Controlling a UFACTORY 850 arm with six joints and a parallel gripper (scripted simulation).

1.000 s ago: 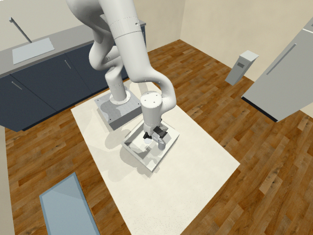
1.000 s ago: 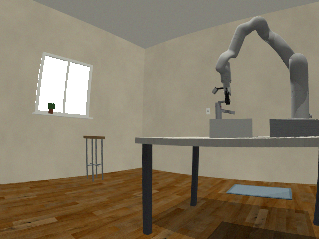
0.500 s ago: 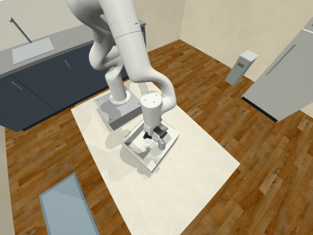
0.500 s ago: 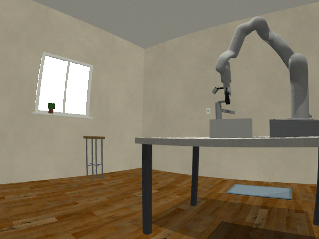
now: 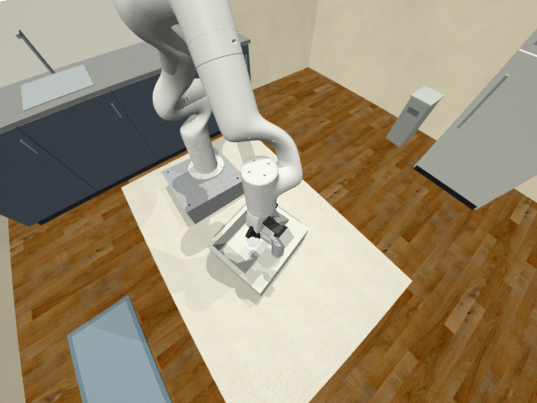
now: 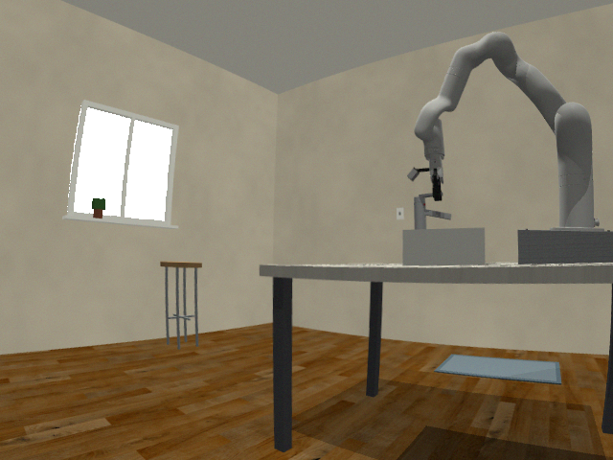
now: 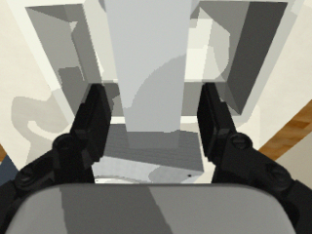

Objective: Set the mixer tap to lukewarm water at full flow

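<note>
My gripper is now 30 mm short of the grey lever and 10 mm to the right of it. From my hand the other things lie so: grey mixer tap 50 mm ahead, 10 mm to the left, 40 mm below; sink basin 40 mm behind, 10 mm to the right, 230 mm below.
</note>
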